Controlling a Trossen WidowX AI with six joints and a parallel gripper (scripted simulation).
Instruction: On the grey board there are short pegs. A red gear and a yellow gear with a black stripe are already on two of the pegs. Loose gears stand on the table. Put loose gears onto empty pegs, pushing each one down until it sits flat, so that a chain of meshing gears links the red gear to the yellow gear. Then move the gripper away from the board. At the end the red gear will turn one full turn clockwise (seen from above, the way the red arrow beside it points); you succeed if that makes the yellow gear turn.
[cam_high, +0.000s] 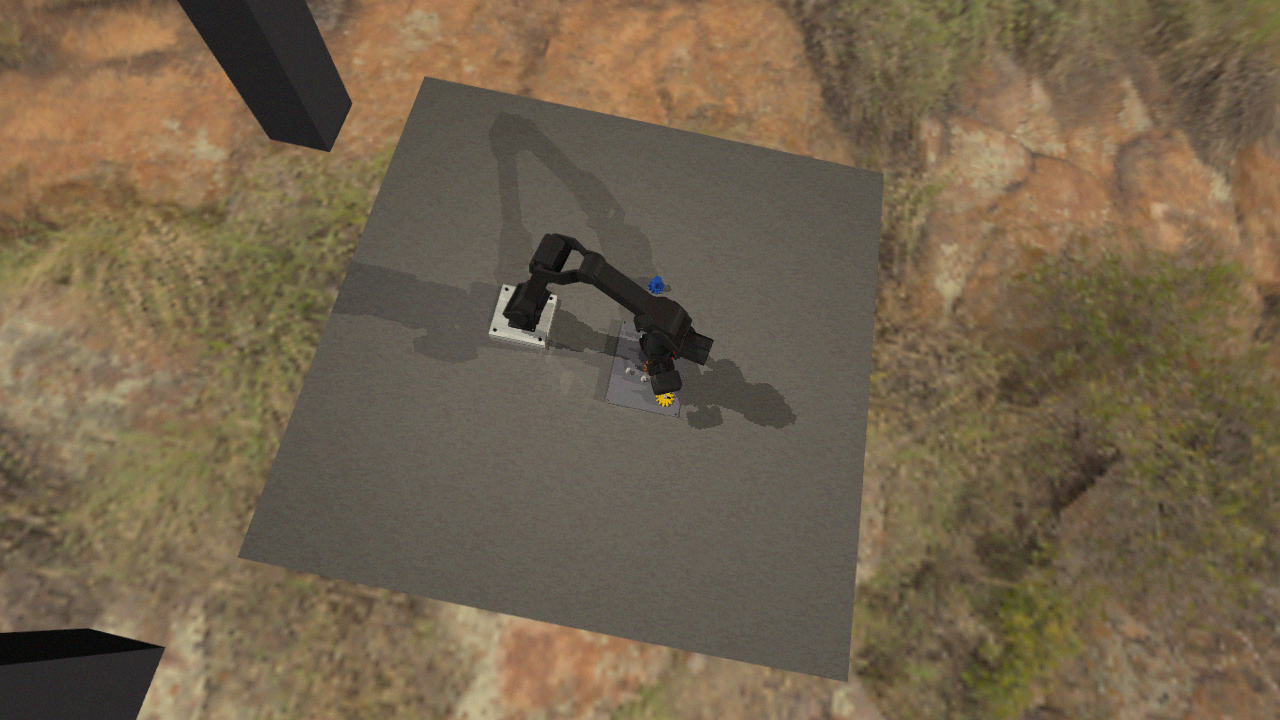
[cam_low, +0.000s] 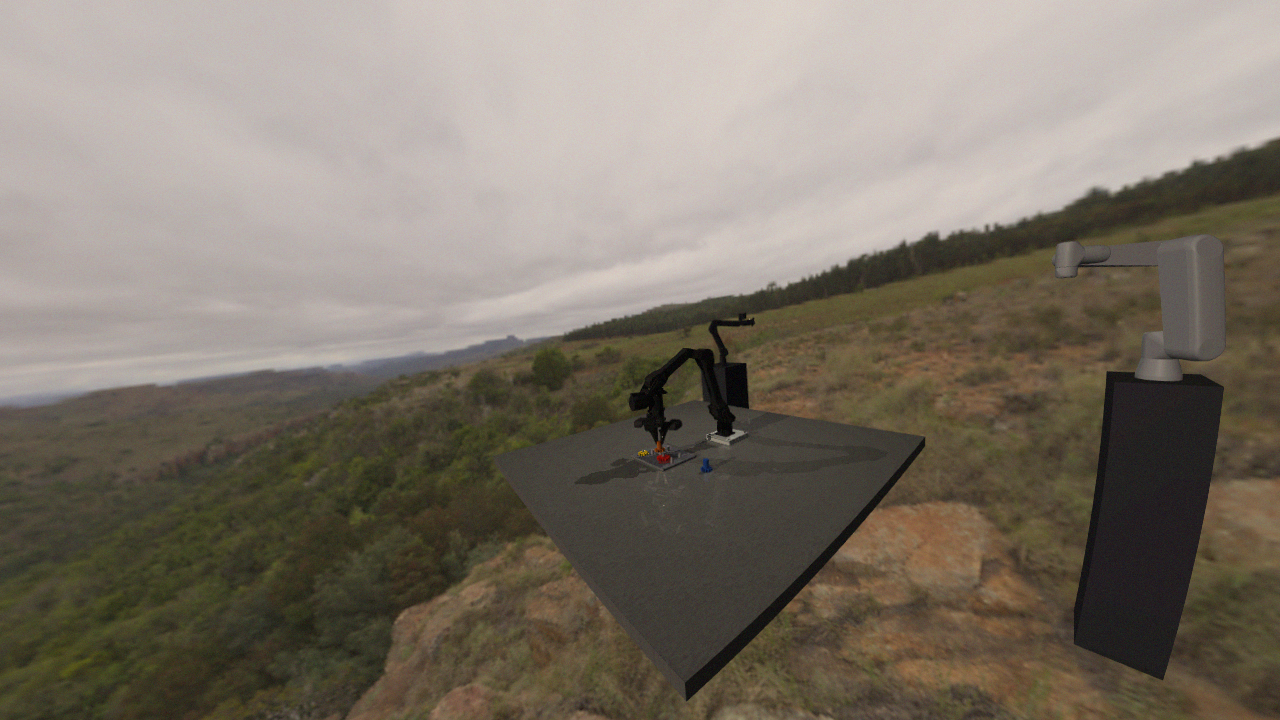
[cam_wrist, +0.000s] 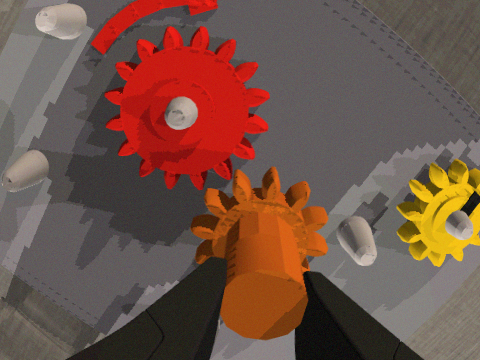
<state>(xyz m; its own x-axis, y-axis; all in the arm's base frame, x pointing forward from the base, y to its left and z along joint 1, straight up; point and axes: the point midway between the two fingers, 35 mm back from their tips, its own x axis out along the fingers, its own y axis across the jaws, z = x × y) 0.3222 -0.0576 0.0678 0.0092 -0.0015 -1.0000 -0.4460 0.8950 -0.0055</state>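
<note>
Right now my gripper tip is 1 cm past the grey board, 1 cm to the right of it and 5 cm above it. Also, from my gripper tip: red gear 1 cm ahead, 4 cm to the left, 4 cm below; then yellow gear 4 cm ahead, 6 cm to the right, 4 cm below; then orange gear 1 cm below.
</note>
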